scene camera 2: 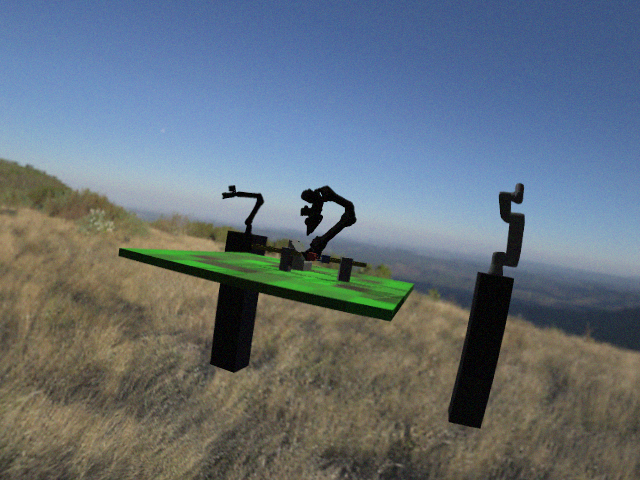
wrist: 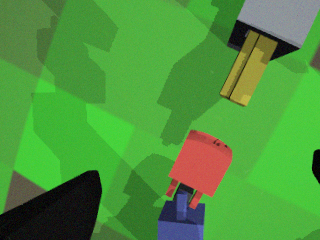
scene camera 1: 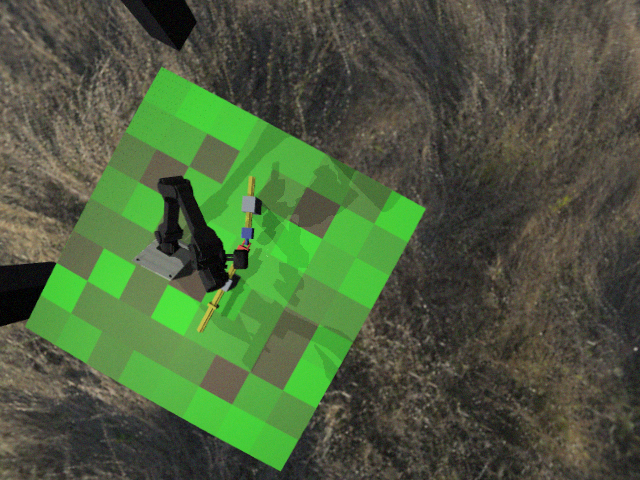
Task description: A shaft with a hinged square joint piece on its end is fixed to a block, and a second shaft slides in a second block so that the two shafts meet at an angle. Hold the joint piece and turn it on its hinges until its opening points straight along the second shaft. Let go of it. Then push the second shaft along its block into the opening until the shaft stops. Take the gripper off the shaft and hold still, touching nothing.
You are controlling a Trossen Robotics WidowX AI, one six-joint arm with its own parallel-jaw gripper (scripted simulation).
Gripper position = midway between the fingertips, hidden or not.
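Note:
My gripper (wrist: 207, 171): open, holding nothing. A red joint piece (wrist: 202, 162) is in view too.

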